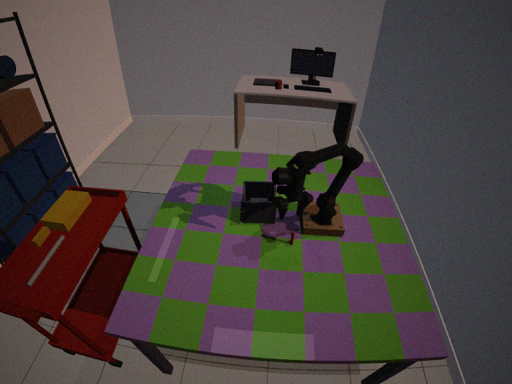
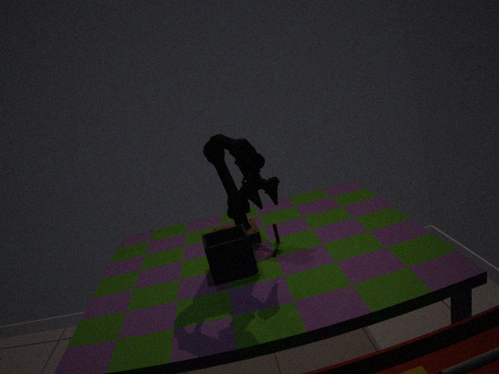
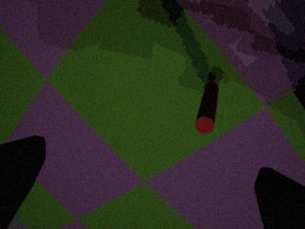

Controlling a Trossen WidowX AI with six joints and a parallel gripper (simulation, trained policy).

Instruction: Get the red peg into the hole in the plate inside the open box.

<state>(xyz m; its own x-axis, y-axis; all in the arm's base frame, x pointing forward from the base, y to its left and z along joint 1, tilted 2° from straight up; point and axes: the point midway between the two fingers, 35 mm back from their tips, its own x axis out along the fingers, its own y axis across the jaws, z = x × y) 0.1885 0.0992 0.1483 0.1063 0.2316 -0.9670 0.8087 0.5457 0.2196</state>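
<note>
The red peg is 12 cm below my gripper tip, 3 cm behind it and 1 cm to the left of it. From my gripper tip the other things lie so: grey plate: 20 cm to the right, 13 cm ahead, 12 cm below.
</note>
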